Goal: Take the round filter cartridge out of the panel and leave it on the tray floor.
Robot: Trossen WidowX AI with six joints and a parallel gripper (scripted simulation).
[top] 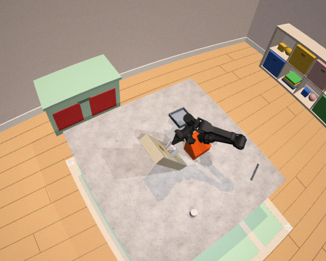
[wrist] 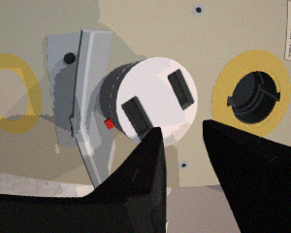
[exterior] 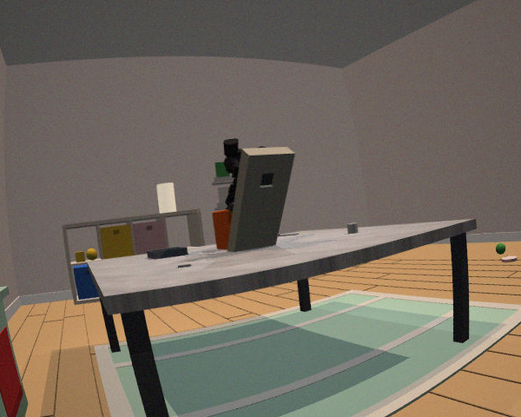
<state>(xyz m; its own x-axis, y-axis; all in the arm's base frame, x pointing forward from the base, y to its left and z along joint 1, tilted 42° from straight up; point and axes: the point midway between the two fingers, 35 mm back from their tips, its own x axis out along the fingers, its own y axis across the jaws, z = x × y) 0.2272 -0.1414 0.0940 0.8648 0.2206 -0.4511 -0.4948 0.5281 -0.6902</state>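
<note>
The round filter cartridge lies 1 cm ahead of my gripper tip, 1 cm to the left of it and 2 cm below it. The rest, counted from my gripper tip: grey flap: 7 cm below; tray: 37 cm behind, 22 cm to the right, 24 cm below.
</note>
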